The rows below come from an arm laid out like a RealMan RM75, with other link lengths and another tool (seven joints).
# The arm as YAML. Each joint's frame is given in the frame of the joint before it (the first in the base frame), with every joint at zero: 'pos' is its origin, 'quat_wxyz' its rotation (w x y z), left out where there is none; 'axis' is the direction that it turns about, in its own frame. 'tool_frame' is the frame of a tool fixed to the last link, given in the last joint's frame.
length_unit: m
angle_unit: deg
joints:
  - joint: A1
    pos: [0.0, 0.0, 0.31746]
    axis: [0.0, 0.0, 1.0]
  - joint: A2
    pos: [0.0, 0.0, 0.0]
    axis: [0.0, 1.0, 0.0]
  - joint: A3
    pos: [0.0, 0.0, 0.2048]
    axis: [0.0, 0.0, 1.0]
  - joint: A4
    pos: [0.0, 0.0, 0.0]
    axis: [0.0, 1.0, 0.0]
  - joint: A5
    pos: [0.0, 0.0, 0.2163]
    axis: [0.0, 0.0, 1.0]
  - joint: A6
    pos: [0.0, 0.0, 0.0]
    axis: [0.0, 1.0, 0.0]
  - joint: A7
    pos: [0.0, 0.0, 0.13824]
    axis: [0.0, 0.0, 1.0]
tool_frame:
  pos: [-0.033, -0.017, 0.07]
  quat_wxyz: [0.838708, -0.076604, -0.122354, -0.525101]
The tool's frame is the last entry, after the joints.
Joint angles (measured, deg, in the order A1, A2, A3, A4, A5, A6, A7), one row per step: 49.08, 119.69, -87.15, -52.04, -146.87, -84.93, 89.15; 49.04, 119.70, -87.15, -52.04, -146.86, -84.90, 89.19; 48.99, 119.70, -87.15, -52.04, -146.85, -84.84, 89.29; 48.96, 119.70, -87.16, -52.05, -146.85, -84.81, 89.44; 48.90, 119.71, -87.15, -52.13, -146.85, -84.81, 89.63; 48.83, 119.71, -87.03, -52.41, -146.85, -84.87, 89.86; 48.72, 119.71, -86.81, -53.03, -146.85, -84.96, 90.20; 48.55, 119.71, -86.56, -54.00, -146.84, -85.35, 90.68; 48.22, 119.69, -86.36, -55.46, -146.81, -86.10, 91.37; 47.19, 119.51, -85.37, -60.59, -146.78, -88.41, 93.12; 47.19, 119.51, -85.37, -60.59, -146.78, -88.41, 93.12
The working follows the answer.
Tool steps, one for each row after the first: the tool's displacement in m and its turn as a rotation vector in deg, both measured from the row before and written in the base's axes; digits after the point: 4 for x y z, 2 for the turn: 0.0001, 0.0000, -0.0001, 0.04, 0.03, -0.06; 0.0002, 0.0001, 0.0000, 0.10, 0.03, -0.11; 0.0001, 0.0001, 0.0000, 0.10, 0.00, -0.13; -0.0001, 0.0001, 0.0001, 0.13, 0.04, -0.16; -0.0009, 0.0006, 0.0006, 0.25, 0.15, -0.11; -0.0023, 0.0014, 0.0011, 0.46, 0.32, -0.01; -0.0032, 0.0011, 0.0018, 0.44, 0.36, -0.06; -0.0040, 0.0004, 0.0026, 0.43, 0.36, -0.13; -0.0142, 0.0032, 0.0109, 1.71, 1.36, 0.31; 0.0000, 0.0000, 0.0000, 0.00, 0.00, 0.00
Tool pose at each row, in the base's axes (x y z in m, rotation vector in deg; rounded; the steps above come from the unrounded poses): 0.1468, 0.3372, -0.0381, 112.00, 93.76, 14.67; 0.1469, 0.3371, -0.0382, 112.08, 93.72, 14.65; 0.1471, 0.3373, -0.0383, 112.25, 93.64, 14.67; 0.1472, 0.3374, -0.0383, 112.43, 93.53, 14.71; 0.1471, 0.3375, -0.0382, 112.66, 93.42, 14.72; 0.1462, 0.3381, -0.0377, 112.99, 93.44, 14.75; 0.1439, 0.3395, -0.0365, 113.48, 93.71, 14.84; 0.1407, 0.3406, -0.0348, 114.01, 93.95, 14.86; 0.1367, 0.3410, -0.0322, 114.58, 94.12, 14.84; 0.1226, 0.3442, -0.0212, 116.21, 95.60, 15.13; 0.1226, 0.3442, -0.0212, 116.21, 95.60, 15.13

